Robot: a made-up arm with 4 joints. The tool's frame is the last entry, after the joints.
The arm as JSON. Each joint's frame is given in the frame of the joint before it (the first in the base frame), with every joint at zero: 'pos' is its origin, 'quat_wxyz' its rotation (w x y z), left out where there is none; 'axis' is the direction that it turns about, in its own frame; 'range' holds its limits. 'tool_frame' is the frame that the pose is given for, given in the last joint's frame.
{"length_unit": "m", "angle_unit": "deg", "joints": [
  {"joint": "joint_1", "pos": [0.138, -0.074, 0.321], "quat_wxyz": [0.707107, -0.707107, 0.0, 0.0], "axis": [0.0, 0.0, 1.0], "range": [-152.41, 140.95]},
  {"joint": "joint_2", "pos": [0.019, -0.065, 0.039], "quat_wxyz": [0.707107, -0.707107, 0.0, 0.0], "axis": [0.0, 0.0, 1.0], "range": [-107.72, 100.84]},
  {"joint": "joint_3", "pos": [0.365, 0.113, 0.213], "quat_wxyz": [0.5, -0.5, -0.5, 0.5], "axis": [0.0, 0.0, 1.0], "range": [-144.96, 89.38]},
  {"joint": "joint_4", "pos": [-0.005, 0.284, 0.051], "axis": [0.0, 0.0, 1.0], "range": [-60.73, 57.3]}
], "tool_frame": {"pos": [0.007, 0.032, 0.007], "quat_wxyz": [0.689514, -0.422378, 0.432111, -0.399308]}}
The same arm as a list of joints. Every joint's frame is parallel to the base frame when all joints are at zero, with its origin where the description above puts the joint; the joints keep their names.
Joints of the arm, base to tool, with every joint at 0 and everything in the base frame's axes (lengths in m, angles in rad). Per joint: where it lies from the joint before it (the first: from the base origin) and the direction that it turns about. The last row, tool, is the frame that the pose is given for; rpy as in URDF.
joint_1: axis 0 1 0 xyz 0.138 -0.074 0.321
joint_2: axis 0 0 -1 xyz 0.019 0.039 0.065
joint_3: axis -1 0 0 xyz 0.365 -0.113 -0.213
joint_4: axis -1 0 0 xyz -0.051 0.005 0.284
tool: xyz -0.007 -0.007 0.032 rpy 0.9389 1.1572 -0.8719
Joint limits (rad, base to tool): -2.6601..2.46 -1.8801..1.76 -2.53..1.56 -1.0599..1.0001

